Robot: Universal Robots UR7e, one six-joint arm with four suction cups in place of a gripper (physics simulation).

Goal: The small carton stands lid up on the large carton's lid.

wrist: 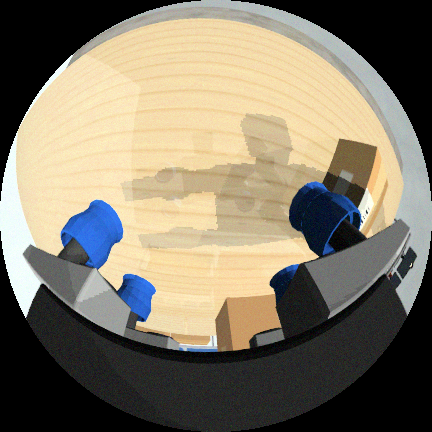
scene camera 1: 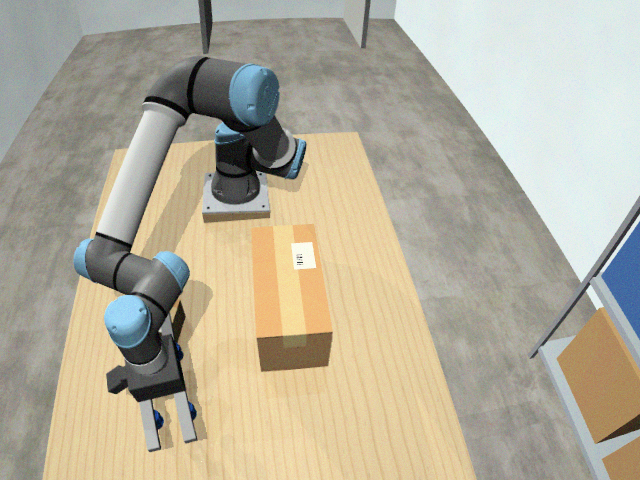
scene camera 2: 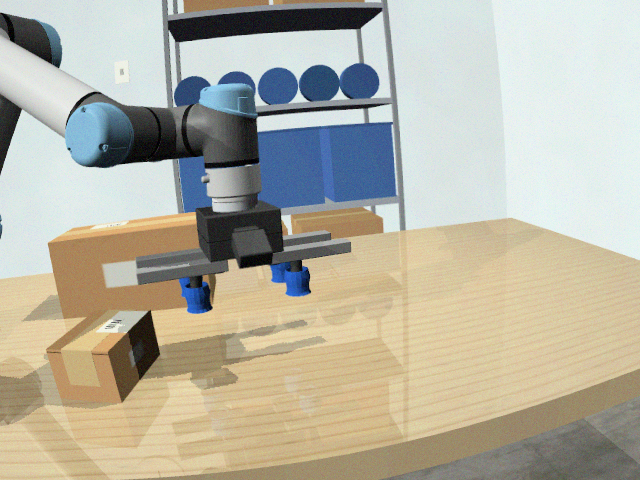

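Pixels of known places: hand, its tool point: point(wrist: 206, 261) point(scene camera 2: 243, 293); arm's base, origin of its link: point(scene camera 1: 235, 189).
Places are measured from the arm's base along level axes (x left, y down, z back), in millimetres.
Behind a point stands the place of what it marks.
Observation:
The small carton point(scene camera 1: 178, 321) @[x -135, y -5, z -479 mm] point(scene camera 2: 111, 374) @[x -288, y -8, z -501 mm] point(wrist: 352, 160) @[x -256, y -6, z -511 mm] stands on the table, lid up, with tape and a white label on its lid. In scene camera 1 the arm hides most of it. The large carton point(scene camera 1: 266, 289) @[x 84, y -122, z -485 mm] point(scene camera 2: 82, 279) @[x 54, y -43, z -354 mm] point(wrist: 250, 320) @[x 57, y -30, z -560 mm] stands apart from it on the table, its taped and labelled lid up with nothing on it. My gripper point(scene camera 1: 168, 384) @[x -142, y -49, z -675 mm] point(scene camera 2: 240, 285) @[x -142, y -49, z -675 mm] point(wrist: 211, 257) @[x -142, y -49, z -675 mm], with four blue cups pointing down, hangs above the table, mostly off to one side of the small carton. No carton hangs from the cups, so it is open.
The wooden table point(scene camera 1: 372, 413) @[x 296, y 33, z -732 mm] point(scene camera 2: 516, 310) @[x -170, y 33, z -1095 mm] bears both cartons and the arm's base plate point(scene camera 1: 235, 208) @[x 2, y -4, z -93 mm]. A shelf rack point(scene camera 1: 564, 311) point(scene camera 2: 397, 155) with cartons, blue bins point(scene camera 2: 361, 162) and round blue items point(scene camera 2: 277, 85) stands beyond the table.

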